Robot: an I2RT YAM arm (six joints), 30 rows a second.
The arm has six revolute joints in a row. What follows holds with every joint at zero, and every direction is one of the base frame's. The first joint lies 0.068 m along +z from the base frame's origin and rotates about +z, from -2.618 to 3.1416 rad. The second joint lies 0.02 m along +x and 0.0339 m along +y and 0.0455 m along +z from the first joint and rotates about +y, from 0 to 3.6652 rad. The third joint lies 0.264 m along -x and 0.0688 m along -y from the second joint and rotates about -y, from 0 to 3.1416 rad. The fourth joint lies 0.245 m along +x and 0.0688 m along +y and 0.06 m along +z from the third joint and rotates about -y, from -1.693 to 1.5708 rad. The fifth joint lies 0.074 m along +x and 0.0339 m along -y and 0.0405 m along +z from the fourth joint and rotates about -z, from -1.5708 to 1.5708 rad. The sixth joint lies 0.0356 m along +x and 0.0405 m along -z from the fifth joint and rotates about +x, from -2.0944 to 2.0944 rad. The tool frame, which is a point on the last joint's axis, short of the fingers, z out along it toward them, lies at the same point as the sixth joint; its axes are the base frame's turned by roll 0, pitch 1.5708 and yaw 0 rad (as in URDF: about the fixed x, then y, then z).
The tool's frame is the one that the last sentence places.
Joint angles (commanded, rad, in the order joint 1, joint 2, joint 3, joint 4, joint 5, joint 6), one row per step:
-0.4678, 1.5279, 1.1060, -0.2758, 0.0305, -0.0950
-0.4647, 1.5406, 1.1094, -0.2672, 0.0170, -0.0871
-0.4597, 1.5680, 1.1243, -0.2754, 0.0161, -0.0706
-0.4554, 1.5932, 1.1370, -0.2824, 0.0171, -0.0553
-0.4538, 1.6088, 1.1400, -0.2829, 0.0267, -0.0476
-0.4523, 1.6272, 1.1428, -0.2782, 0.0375, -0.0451
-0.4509, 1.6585, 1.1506, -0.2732, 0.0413, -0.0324
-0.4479, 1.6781, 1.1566, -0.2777, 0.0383, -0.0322
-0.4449, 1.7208, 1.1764, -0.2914, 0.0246, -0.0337
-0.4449, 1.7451, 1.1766, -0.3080, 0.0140, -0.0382
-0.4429, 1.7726, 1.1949, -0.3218, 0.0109, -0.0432
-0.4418, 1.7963, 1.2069, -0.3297, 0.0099, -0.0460
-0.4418, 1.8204, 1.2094, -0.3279, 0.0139, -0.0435
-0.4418, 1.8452, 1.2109, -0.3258, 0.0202, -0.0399
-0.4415, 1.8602, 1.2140, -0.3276, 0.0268, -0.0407
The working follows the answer.
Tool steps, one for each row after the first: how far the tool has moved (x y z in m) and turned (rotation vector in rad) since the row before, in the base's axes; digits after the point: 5 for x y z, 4 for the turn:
0.00326, 0.00008, -0.00225, 0.0134, -0.0062, 0.0084
0.00539, -0.00071, -0.00470, 0.0208, 0.0124, -0.0051
0.00476, -0.00070, -0.00474, 0.0181, 0.0125, -0.0066
0.00229, -0.00087, -0.00427, 0.0049, 0.0120, -0.0107
0.00286, -0.00122, -0.00491, -0.0003, 0.0122, -0.0081
0.00495, -0.00199, -0.00778, 0.0137, 0.0134, -0.0102
0.00306, -0.00014, -0.00520, 0.0099, 0.0153, 0.0050
0.00664, -0.00141, -0.00973, 0.0239, 0.0292, 0.0135
0.00113, -0.00012, -0.00974, 0.0221, 0.0346, 0.0103
0.00436, -0.00112, -0.00514, 0.0092, 0.0211, 0.0078
0.00329, -0.00106, -0.00543, 0.0076, 0.0181, 0.0039
0.00222, -0.00121, -0.00789, 0.0069, 0.0186, -0.0044
0.00193, -0.00116, -0.00850, 0.0063, 0.0204, -0.0066
0.00121, -0.00070, -0.00471, 0.0005, 0.0149, -0.0028

Tool pose at each row, in the base's axes (x y z in m, rotation vector in rad; rounded; the steps above come from the unrounded poses):
0.30364, -0.15462, 0.26127, 0.4404, 2.2471, -0.3302
0.30691, -0.15453, 0.25902, 0.4383, 2.2458, -0.3093
0.31229, -0.15525, 0.25432, 0.4543, 2.2621, -0.2922
0.31705, -0.15595, 0.24958, 0.4708, 2.2775, -0.2788
0.31934, -0.15682, 0.24531, 0.4851, 2.2884, -0.2822
0.32220, -0.15804, 0.24039, 0.4938, 2.2987, -0.2902
0.32715, -0.16003, 0.23261, 0.5121, 2.3131, -0.2838
0.33021, -0.16017, 0.22741, 0.5107, 2.3314, -0.2749
0.33685, -0.16157, 0.21768, 0.5056, 2.3681, -0.2499
0.33799, -0.16170, 0.20794, 0.5031, 2.4090, -0.2297
0.34235, -0.16282, 0.20279, 0.4977, 2.4332, -0.2216
0.34564, -0.16387, 0.19737, 0.4962, 2.4533, -0.2163
0.34786, -0.16508, 0.18948, 0.5048, 2.4720, -0.2152
0.34979, -0.16624, 0.18098, 0.5159, 2.4919, -0.2163
0.35100, -0.16694, 0.17626, 0.5198, 2.5059, -0.2213

